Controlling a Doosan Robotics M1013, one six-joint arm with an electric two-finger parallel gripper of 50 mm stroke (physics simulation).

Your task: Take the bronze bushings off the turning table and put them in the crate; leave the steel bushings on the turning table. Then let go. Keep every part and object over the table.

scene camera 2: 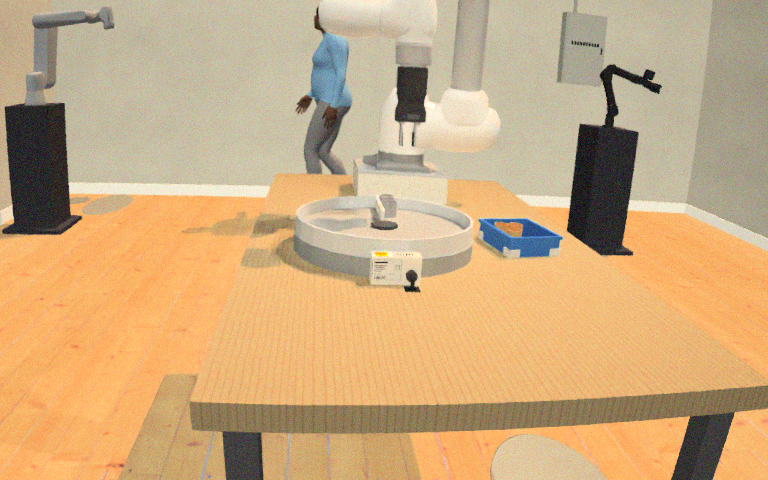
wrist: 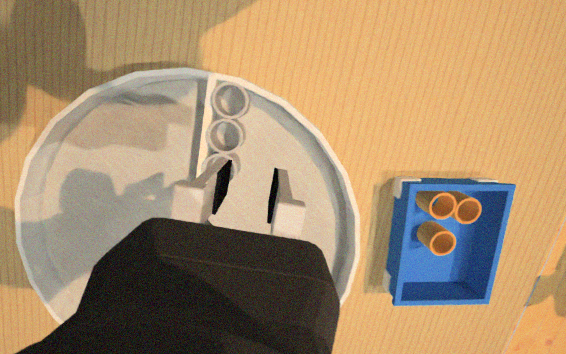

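Pixels of known places: gripper, fingertip midpoint: [scene camera 2: 407, 145] [wrist: 250, 181]; arm's base, origin of the base link: [scene camera 2: 399, 167].
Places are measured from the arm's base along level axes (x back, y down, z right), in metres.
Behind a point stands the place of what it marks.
My gripper [scene camera 2: 407, 144] @[x -0.501, y -0.138, z 0.064 m] [wrist: 250, 181] @[x -0.501, y -0.138, z 0.064 m] is open and empty, high above the turning table [scene camera 2: 382, 246] @[x -0.848, y 0.026, z 0.161 m] [wrist: 350, 220] @[x -0.579, y 0.032, z -0.065 m]. In the wrist view three steel bushings stand in a row along the divider: one at the rim [wrist: 230, 100], a middle one [wrist: 225, 135], and a third [wrist: 220, 162] partly hidden by a finger. Three bronze bushings [wrist: 443, 205] @[x -0.549, y 0.071, z -0.211 m] [wrist: 468, 210] @[x -0.551, y 0.069, z -0.250 m] [wrist: 442, 242] @[x -0.607, y 0.071, z -0.227 m] stand in the blue crate [scene camera 2: 529, 246] @[x -0.694, y 0.066, z -0.221 m] [wrist: 397, 250] @[x -0.626, y 0.063, z -0.157 m], to the right of the turning table. No bronze bushing shows on the visible part of the turning table; my gripper body hides part of it.
A white divider [scene camera 2: 380, 207] @[x -0.553, y 0.013, z 0.130 m] [wrist: 204, 135] @[x -0.497, y 0.011, z 0.128 m] stands on the turning table. A white labelled box [scene camera 2: 387, 270] @[x -0.892, y 0.062, z 0.154 m] and a small black stand [scene camera 2: 411, 278] @[x -0.920, y 0.069, z 0.109 m] are in front of it. A person [scene camera 2: 331, 73] is behind the wooden table [scene camera 2: 419, 350] @[x -1.185, y 0.093, z 0.139 m]. Other arms stand on black pedestals [scene camera 2: 36, 169] [scene camera 2: 603, 186].
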